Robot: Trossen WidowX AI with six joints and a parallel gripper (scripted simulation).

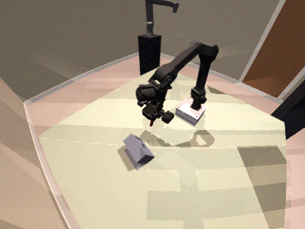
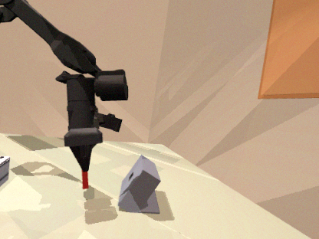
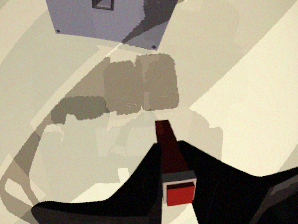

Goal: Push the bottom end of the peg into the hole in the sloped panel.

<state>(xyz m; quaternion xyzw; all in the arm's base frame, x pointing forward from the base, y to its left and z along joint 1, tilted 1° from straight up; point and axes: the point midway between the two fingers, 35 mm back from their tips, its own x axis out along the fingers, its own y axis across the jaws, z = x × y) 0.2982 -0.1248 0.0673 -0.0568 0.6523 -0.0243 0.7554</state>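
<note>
Right now the sloped grey panel is 150 mm ahead of my gripper tip, 40 mm to the left of it and 50 mm below it. From my gripper tip the other things lie so: red square peg: 20 mm above.
</note>
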